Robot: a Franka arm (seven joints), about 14 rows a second.
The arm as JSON. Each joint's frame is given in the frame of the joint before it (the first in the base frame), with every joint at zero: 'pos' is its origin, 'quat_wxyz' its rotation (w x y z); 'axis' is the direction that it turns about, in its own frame. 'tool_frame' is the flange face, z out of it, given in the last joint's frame.
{
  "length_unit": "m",
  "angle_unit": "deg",
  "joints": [
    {
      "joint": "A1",
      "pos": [
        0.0,
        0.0,
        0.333
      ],
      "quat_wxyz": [
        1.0,
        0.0,
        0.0,
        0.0
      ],
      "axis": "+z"
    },
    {
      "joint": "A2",
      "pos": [
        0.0,
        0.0,
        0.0
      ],
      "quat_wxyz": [
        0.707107,
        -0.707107,
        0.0,
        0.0
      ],
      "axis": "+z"
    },
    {
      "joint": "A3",
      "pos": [
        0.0,
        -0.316,
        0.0
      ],
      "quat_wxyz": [
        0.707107,
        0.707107,
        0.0,
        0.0
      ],
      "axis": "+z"
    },
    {
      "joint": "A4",
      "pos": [
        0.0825,
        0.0,
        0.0
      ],
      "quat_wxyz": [
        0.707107,
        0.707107,
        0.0,
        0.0
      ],
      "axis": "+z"
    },
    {
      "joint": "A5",
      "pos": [
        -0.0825,
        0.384,
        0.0
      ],
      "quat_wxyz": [
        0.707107,
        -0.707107,
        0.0,
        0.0
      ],
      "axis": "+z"
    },
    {
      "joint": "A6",
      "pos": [
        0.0,
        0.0,
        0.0
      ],
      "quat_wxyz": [
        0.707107,
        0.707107,
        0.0,
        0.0
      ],
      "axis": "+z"
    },
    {
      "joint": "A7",
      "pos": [
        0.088,
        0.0,
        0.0
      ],
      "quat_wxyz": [
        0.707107,
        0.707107,
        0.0,
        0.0
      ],
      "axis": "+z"
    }
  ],
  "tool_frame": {
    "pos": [
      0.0,
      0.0,
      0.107
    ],
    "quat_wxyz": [
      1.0,
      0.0,
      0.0,
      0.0
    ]
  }
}
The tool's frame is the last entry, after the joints.
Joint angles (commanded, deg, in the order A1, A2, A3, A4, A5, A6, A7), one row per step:
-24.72, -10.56, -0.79, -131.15, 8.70, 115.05, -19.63
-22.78, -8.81, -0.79, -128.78, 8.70, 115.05, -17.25
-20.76, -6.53, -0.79, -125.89, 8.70, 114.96, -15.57
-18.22, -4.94, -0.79, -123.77, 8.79, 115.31, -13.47
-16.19, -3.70, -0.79, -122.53, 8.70, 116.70, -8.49
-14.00, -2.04, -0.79, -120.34, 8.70, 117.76, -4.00
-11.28, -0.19, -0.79, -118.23, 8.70, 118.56, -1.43
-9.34, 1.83, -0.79, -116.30, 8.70, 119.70, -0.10
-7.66, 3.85, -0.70, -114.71, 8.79, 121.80, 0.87
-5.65, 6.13, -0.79, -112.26, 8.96, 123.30, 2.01
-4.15, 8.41, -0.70, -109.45, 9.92, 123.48, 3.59
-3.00, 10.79, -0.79, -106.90, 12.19, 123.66, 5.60
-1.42, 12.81, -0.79, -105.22, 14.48, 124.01, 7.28
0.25, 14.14, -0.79, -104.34, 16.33, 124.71, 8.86
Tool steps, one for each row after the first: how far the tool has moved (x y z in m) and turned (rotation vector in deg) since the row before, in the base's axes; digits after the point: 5 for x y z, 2 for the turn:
0.01783, 0.00970, 0.00402, -0.33, -0.17, -0.41
0.02042, 0.01040, 0.00313, -0.25, -0.21, 0.37
0.01843, 0.01713, 0.00331, -0.30, -0.51, 0.37
0.01436, 0.01405, 0.00069, -0.61, -0.52, -3.04
0.01793, 0.01558, 0.00390, -0.44, -0.88, -2.40
0.01792, 0.02194, 0.00086, -0.23, -0.67, 0.07
0.01590, 0.01568, -0.00204, -0.24, -0.83, 0.47
0.01548, 0.01464, -0.00364, -0.29, -1.49, 0.49
0.01760, 0.01707, -0.00048, -0.11, -1.50, 0.51
0.01576, 0.01577, -0.00005, 0.91, -0.59, -0.44
0.01420, 0.01190, -0.00358, 2.16, -0.19, -1.99
0.01056, 0.01809, -0.00705, 2.17, 0.20, -1.19
0.00654, 0.01906, -0.00587, 1.72, 0.07, -0.90

